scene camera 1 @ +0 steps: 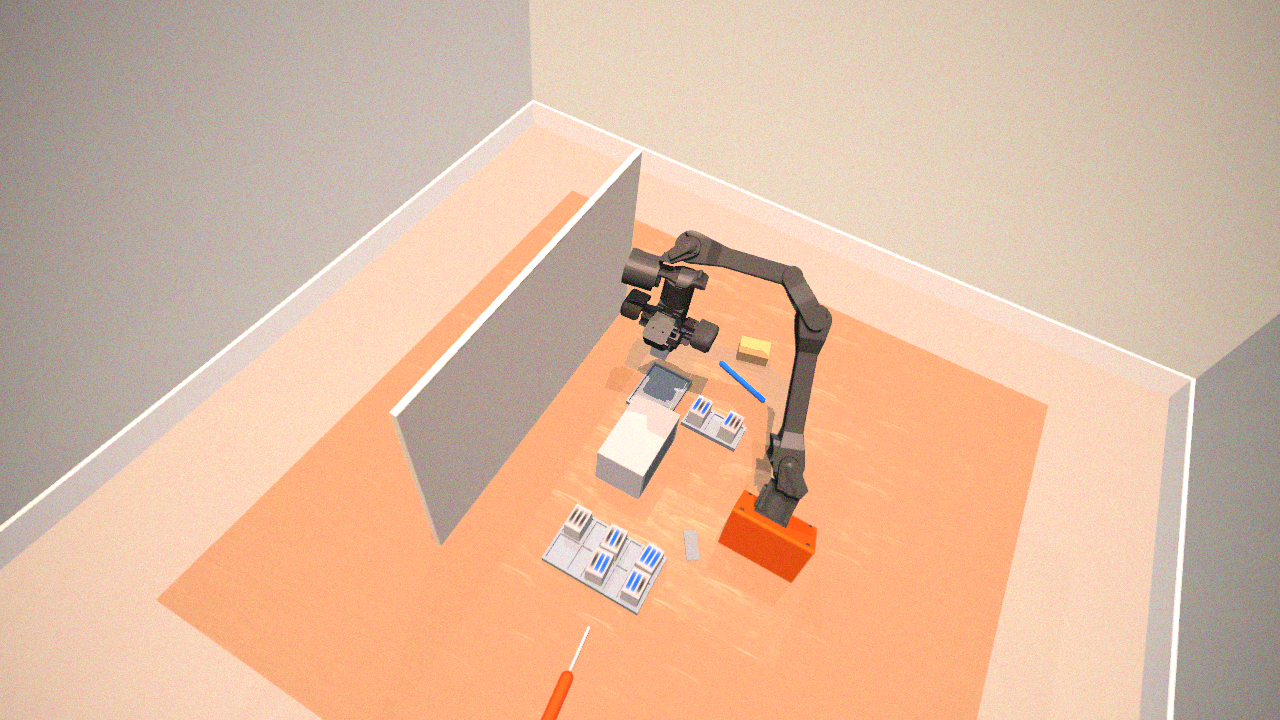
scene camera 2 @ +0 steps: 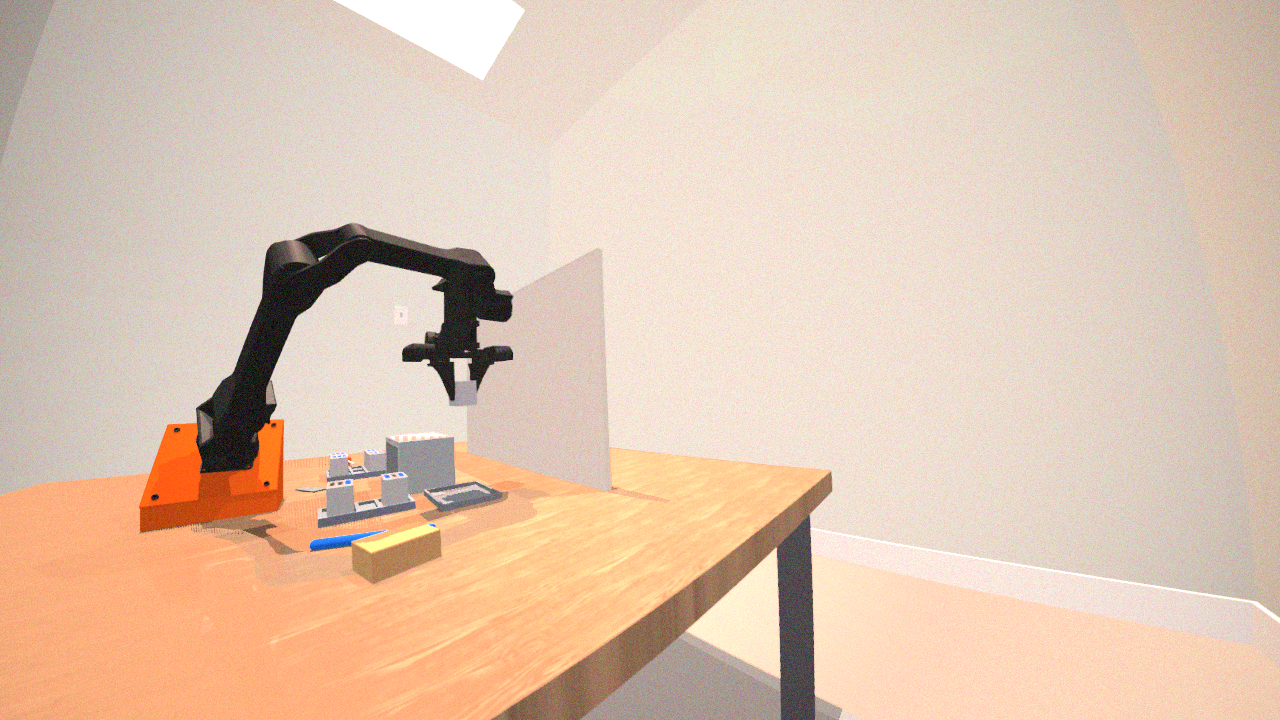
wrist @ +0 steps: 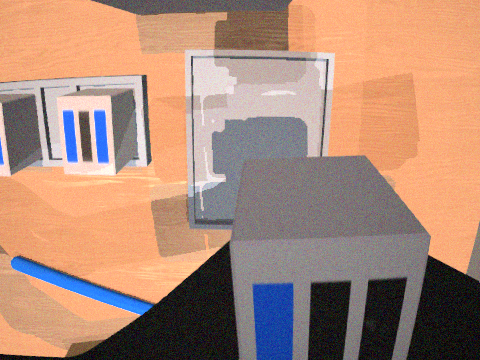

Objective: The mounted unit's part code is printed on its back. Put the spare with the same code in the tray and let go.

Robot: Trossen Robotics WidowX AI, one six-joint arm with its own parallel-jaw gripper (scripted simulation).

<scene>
The gripper [scene camera 2: 462, 400] holds a grey spare block [wrist: 323, 251]. Further things: a yellow block [scene camera 2: 378, 557] and a grey tray [scene camera 1: 660, 384].
The yellow block is seen too in scene camera 1 [scene camera 1: 751, 350]. The gripper also shows in scene camera 1 [scene camera 1: 662, 346] and in the wrist view [wrist: 308, 251]. The grey tray shows as well in scene camera 2 [scene camera 2: 446, 498] and in the wrist view [wrist: 241, 105].
</scene>
